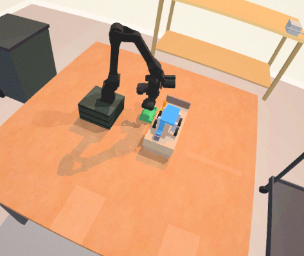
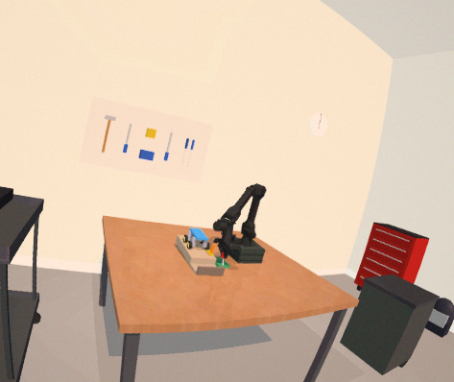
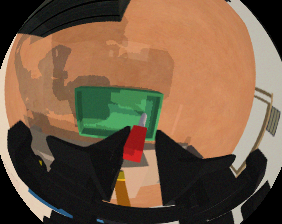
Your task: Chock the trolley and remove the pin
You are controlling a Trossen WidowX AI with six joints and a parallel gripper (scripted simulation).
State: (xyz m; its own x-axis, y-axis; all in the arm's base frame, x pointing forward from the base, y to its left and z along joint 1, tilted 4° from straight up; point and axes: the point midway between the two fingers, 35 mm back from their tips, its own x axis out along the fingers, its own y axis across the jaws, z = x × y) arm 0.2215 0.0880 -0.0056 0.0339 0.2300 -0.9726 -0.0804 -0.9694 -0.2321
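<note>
My gripper tip is 60 mm above the green tray and 30 mm to the left of it. Also, from my gripper tip: yellow chock 70 mm ahead, 50 mm to the right, 30 mm above; red-headed stop pin right at my gripper tip; beige ramp 140 mm to the right, 110 mm ahead, 10 mm below.
</note>
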